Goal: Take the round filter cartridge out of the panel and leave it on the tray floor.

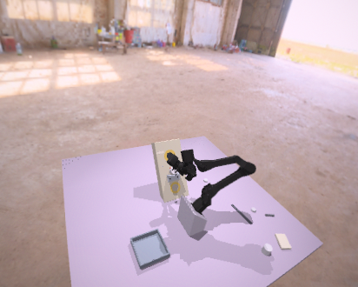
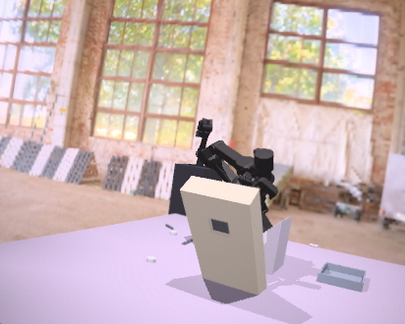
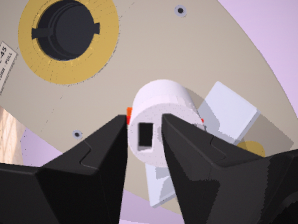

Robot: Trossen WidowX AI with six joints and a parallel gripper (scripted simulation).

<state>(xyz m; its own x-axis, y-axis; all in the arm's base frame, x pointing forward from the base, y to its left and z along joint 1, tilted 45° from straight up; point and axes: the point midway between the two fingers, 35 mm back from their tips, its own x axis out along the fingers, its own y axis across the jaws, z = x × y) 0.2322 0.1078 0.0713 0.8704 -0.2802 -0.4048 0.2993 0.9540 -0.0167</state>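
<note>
Right now the round filter cartridge is 10 mm ahead of my gripper tip and 30 mm below it. The rest, counted from my gripper tip: tan block (550 mm behind, 480 mm to the right, 200 mm below); beige service panel (50 mm ahead, 50 mm below); tray (350 mm behind, 250 mm to the left, 190 mm below).
</note>
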